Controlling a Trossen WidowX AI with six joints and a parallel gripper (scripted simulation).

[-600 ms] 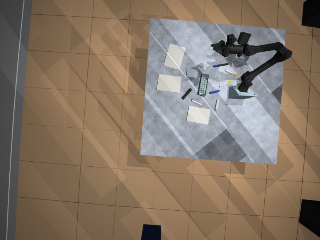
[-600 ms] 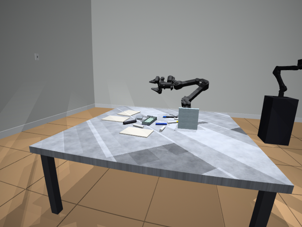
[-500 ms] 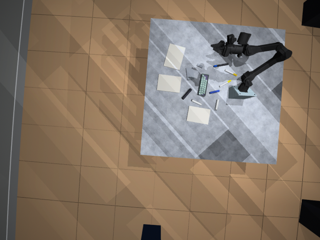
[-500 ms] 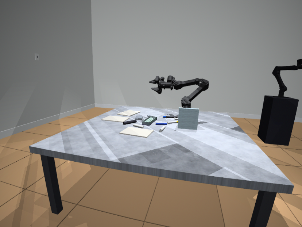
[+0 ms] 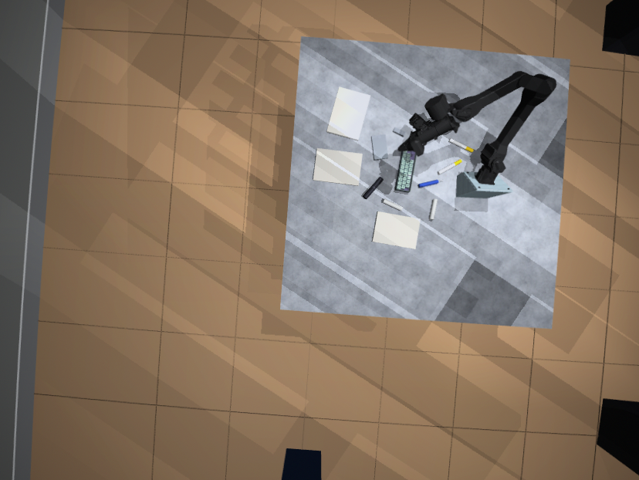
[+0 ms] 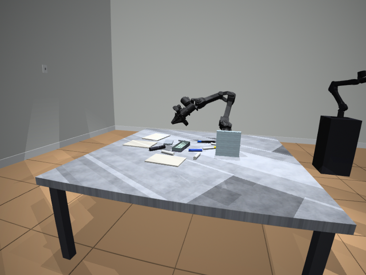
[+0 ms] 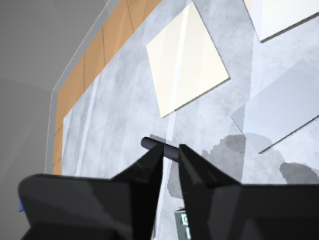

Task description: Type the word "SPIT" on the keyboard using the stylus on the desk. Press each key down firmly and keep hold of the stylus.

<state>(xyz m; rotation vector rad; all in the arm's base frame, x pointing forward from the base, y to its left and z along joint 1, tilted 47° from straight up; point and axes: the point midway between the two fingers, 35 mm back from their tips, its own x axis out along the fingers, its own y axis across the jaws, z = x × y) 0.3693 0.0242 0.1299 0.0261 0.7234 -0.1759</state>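
My gripper tip is now 230 mm past the blue stylus, 160 mm above it and 70 mm to the right of it. The rest, counted from my gripper tip: grey slab 160 mm below, 60 mm to the right, 50 mm ahead.
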